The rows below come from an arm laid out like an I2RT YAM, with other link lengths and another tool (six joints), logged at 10 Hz.
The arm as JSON. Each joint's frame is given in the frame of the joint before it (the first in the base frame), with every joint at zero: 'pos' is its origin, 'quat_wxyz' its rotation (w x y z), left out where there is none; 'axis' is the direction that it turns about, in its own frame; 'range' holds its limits. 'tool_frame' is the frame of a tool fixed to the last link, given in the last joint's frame.
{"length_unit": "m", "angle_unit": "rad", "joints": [
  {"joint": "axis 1", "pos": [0.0, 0.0, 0.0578], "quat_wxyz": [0.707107, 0.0, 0.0, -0.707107], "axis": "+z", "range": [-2.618, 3.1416]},
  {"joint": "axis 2", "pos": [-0.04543, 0.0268, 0.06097], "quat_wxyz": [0.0, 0.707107, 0.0, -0.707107], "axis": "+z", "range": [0.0, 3.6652]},
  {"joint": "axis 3", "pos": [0.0, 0.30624, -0.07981], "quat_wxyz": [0.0, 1.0, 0.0, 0.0], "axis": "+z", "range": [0.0, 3.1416]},
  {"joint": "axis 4", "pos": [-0.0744, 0.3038, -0.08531], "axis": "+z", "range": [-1.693, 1.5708]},
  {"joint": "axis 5", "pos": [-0.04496, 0.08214, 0.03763], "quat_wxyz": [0.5, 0.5, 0.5, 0.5], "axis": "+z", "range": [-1.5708, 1.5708]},
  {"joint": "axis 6", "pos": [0.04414, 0.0, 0.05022], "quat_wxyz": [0.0, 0.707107, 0.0, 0.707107], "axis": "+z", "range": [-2.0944, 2.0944]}
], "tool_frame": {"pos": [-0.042, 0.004, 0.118], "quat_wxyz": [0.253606, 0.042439, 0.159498, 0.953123]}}
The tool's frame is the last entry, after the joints.
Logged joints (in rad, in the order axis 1, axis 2, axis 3, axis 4, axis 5, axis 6), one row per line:
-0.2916, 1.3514, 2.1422, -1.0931, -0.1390, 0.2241
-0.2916, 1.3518, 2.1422, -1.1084, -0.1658, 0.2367
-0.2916, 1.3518, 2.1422, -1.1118, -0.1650, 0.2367
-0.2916, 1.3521, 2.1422, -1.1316, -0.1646, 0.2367
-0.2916, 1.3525, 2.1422, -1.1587, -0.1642, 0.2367
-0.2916, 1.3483, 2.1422, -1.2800, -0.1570, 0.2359
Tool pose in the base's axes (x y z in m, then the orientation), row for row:
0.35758, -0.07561, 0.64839, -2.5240, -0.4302, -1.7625
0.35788, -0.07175, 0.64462, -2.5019, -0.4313, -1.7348
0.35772, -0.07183, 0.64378, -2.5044, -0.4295, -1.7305
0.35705, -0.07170, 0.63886, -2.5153, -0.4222, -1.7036
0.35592, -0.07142, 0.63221, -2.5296, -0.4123, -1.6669
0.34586, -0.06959, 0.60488, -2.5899, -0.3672, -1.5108
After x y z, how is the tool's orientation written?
As a rotation vector, in radians.
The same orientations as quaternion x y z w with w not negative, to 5 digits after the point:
-0.81189, -0.13838, -0.56694, 0.01660
-0.81320, -0.14019, -0.56387, 0.03334
-0.81417, -0.13963, -0.56258, 0.03366
-0.81952, -0.13756, -0.55505, 0.03723
-0.82665, -0.13474, -0.54473, 0.04211
-0.85581, -0.12134, -0.49923, 0.06038

